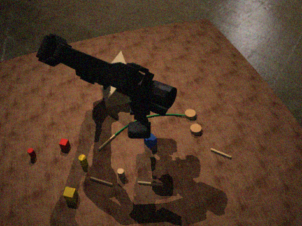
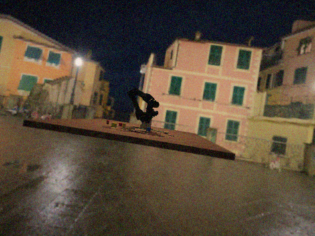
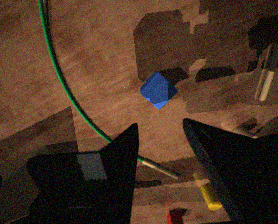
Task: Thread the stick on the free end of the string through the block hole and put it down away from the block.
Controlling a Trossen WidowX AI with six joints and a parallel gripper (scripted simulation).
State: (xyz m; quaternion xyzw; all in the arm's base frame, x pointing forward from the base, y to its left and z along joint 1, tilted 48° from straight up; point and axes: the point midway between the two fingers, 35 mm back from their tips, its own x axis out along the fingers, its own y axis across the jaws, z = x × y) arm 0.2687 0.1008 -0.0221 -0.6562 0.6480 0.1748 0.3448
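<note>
My gripper tip is now 50 mm above the blue cube, 20 mm to the right of it and 10 mm short of it. Round my gripper tip: wooden peg 120 mm ahead, 90 mm to the right, 50 mm below; yellow cylinder 210 mm to the right, 50 mm below, 50 mm ahead; thin wooden stick 110 mm to the right, 60 mm below, 30 mm behind.
</note>
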